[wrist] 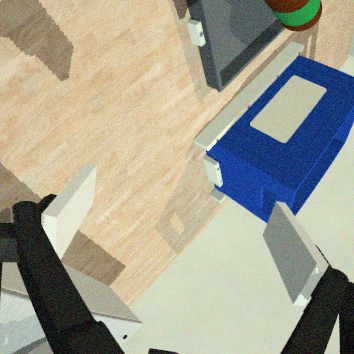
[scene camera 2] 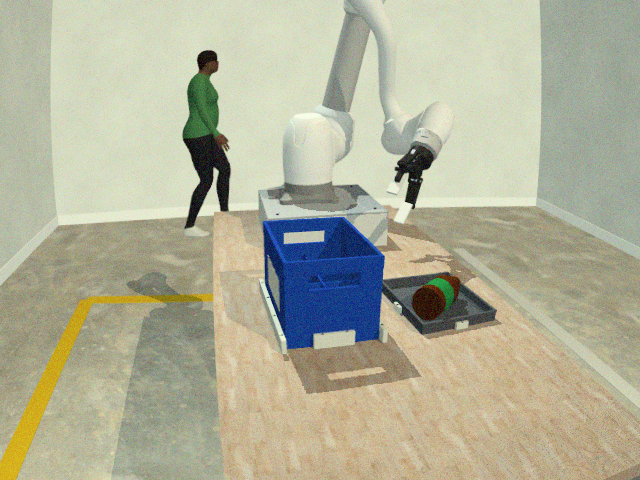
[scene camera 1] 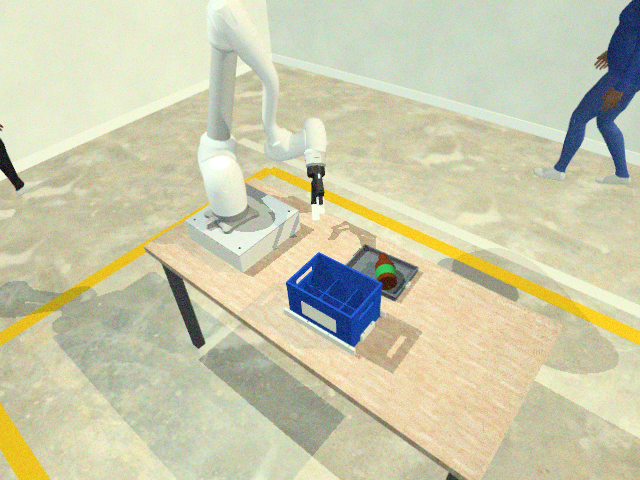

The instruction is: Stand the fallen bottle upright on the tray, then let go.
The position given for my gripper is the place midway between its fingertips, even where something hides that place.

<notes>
In view: my gripper (scene camera 2: 395, 208) and a brown bottle (scene camera 2: 432, 299).
My gripper shows as well in the wrist view (wrist: 184, 202) and in scene camera 1 (scene camera 1: 318, 217).
</notes>
